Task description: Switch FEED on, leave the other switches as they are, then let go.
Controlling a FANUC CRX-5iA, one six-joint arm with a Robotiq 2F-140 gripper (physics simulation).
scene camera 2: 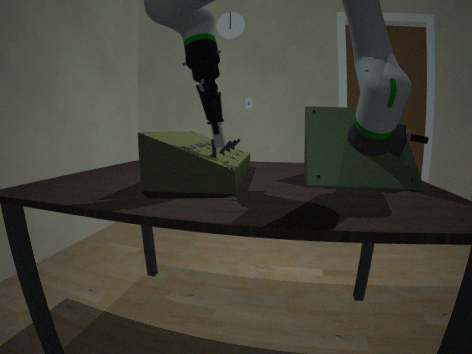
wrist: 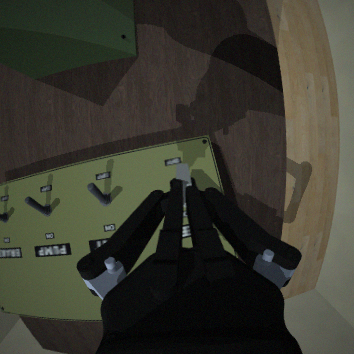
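Seen in the pictures: gripper, between the fingertips: (scene camera 2: 220, 146) (wrist: 181, 172); arm's base, origin of its link: (scene camera 2: 369, 138).
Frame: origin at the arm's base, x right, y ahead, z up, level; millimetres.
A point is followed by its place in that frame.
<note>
The sloped olive switch box (scene camera 2: 187, 167) {x -337, y 475, z -74 mm} (wrist: 60, 285) {x -58, y 620, z -5 mm} stands on the table. My gripper (scene camera 2: 218, 136) {x -260, y 416, z -26 mm} (wrist: 181, 172) {x -260, y 416, z -26 mm} is shut and empty, pointing down, with its pale tip low over the panel at the end switch. That switch's dark lever (scene camera 2: 213, 148) {x -261, y 438, z -30 mm} stands nearly upright right beside the tip in the scene view; the fingers hide it in the wrist view, along with most of its name label. The PUMP lever (wrist: 38, 206) {x -25, y 484, z -32 mm}, the lever (wrist: 100, 194) {x -142, y 455, z -32 mm} between it and my gripper, and the BRAKE lever (wrist: 4, 217) {x 87, y 524, z -48 mm} lean toward their OFF labels.
A green panel block (scene camera 2: 330, 150) {x -61, y 130, z -41 mm} (wrist: 75, 30) {x -76, y 189, z -48 mm} stands on the dark table (scene camera 2: 115, 187) {x -360, y 726, z -141 mm} (wrist: 150, 80) {x -198, y 246, z -141 mm}, apart from the switch box. A second grey arm (scene camera 2: 382, 95) {x -197, y 0, z 114 mm} with a dark end is in front of that block. Shadows fall across the table top.
</note>
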